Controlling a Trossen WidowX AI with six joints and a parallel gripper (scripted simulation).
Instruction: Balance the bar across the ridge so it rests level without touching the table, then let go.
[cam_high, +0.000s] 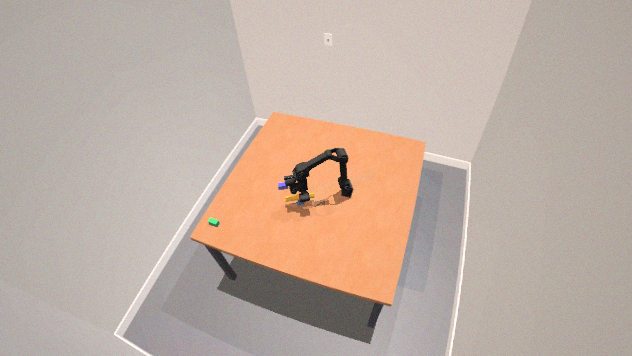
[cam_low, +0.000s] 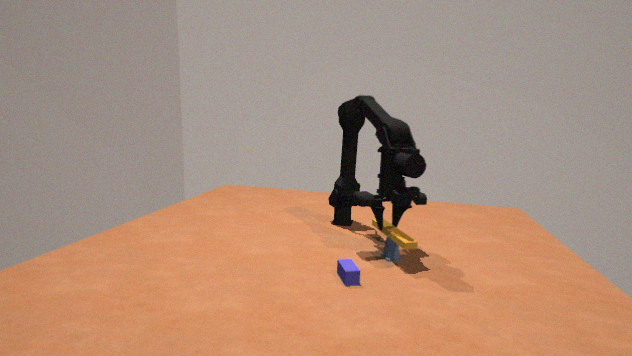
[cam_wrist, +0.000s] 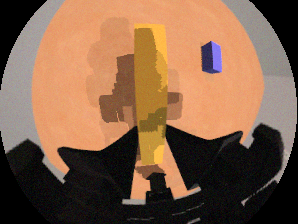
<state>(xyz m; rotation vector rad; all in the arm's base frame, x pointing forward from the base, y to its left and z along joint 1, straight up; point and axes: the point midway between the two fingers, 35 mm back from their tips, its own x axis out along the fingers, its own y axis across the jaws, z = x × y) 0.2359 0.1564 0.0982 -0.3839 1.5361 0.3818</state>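
Right now my gripper tip is 3 cm short of the yellow bar and 1 cm to the right of it. Round my gripper tip: green block 50 cm ahead, 34 cm to the left, 5 cm below; then purple block 19 cm ahead, 7 cm to the right, 5 cm below.
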